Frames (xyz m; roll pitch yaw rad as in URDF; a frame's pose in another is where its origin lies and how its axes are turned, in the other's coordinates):
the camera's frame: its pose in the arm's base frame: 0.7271 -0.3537 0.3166 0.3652 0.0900 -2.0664
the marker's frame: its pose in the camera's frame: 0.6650 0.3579 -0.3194 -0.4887 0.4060 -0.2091
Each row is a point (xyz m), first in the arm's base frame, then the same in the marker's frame.
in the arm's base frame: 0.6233 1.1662 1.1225
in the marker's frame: -2.1431 -1.3314 -0.2082
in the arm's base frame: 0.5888 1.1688 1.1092
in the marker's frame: -2.1230 -1.3619 -0.2145
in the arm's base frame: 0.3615 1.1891 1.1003
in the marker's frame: -2.0334 -1.5706 -0.1904
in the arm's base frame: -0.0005 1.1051 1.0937
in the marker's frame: -1.8091 -1.8489 -0.0887
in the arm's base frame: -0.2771 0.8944 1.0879
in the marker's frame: -1.5297 -1.9928 0.0600
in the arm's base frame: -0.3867 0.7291 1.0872
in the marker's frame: -1.3596 -2.0116 0.1603
